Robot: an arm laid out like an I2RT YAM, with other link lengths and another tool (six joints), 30 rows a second.
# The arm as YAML. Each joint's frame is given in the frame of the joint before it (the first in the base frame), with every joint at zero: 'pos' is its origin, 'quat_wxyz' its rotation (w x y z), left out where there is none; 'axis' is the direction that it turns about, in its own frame. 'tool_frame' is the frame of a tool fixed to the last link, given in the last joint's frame.
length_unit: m
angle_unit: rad
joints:
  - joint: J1
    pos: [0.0, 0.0, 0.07]
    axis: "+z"
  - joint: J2
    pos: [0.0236, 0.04, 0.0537]
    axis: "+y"
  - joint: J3
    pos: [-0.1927, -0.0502, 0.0]
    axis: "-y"
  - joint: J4
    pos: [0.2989, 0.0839, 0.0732]
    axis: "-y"
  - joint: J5
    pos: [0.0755, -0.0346, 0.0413]
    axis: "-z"
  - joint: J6
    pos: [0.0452, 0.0, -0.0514]
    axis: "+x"
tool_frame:
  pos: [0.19, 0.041, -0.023]
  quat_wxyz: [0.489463, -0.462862, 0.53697, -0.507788]
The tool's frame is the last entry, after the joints.
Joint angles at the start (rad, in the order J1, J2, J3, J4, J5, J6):
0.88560 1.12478 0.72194 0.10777 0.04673 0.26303
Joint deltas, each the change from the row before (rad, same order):
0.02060 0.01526 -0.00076 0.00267 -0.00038 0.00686
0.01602 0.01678 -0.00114 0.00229 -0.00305 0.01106
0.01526 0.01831 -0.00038 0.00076 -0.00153 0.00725
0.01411 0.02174 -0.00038 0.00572 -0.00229 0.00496
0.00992 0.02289 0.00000 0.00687 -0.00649 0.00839
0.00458 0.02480 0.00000 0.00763 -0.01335 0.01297
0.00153 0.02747 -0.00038 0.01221 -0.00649 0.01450
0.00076 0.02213 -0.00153 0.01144 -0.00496 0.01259
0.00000 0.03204 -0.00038 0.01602 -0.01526 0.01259
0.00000 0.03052 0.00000 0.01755 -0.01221 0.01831
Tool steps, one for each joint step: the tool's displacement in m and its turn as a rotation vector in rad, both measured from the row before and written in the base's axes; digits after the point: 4 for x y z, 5 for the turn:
-0.0095 0.0061 -0.0072 -0.00602 0.01334 0.01893
-0.0081 0.0049 -0.0081 -0.00500 0.01831 0.01548
-0.0076 0.0042 -0.0091 -0.00973 0.01642 0.01434
-0.0071 0.0042 -0.0095 -0.00994 0.01390 0.01456
-0.0060 0.0036 -0.0094 -0.00699 0.01736 0.01298
-0.0050 0.0029 -0.0099 -0.00412 0.02357 0.01212
-0.0019 0.0016 -0.0102 -0.00366 0.02182 0.00187
-0.0014 0.0010 -0.0085 -0.00229 0.01799 0.00025
-0.0032 0.0019 -0.0115 -0.00343 0.02394 0.00866
-0.0024 0.0018 -0.0099 0.00145 0.02543 0.00320

